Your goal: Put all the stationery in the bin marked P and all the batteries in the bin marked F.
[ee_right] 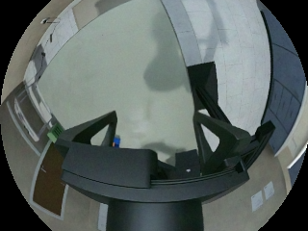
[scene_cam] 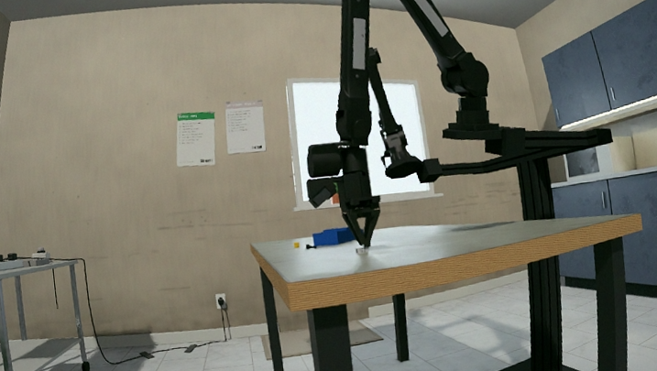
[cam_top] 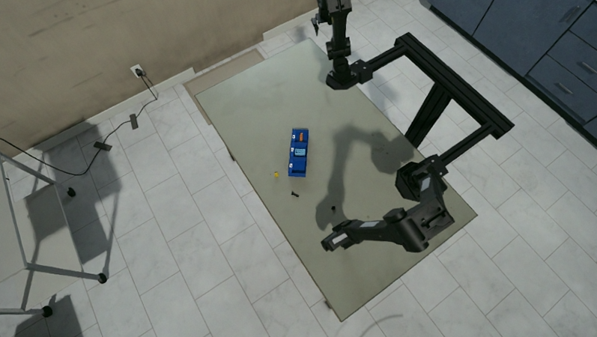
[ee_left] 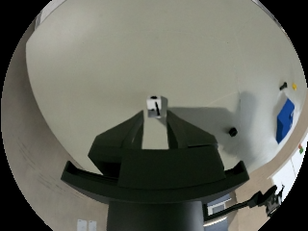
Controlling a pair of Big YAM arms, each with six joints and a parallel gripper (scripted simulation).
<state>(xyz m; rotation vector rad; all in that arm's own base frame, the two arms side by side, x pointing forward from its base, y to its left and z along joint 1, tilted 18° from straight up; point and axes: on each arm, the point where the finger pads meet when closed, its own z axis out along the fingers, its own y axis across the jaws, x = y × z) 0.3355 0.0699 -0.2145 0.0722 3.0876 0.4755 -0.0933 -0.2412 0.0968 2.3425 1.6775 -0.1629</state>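
Right now my left hand is 1 cm short of the silver piece and 1 cm above it. Also, from my left hand: black pen-like piece: 29 cm to the right, 10 cm ahead, 2 cm below; light blue pad: 48 cm to the right, 2 cm behind, 1 cm below; yellow piece: 42 cm to the right, 13 cm ahead, 1 cm below.
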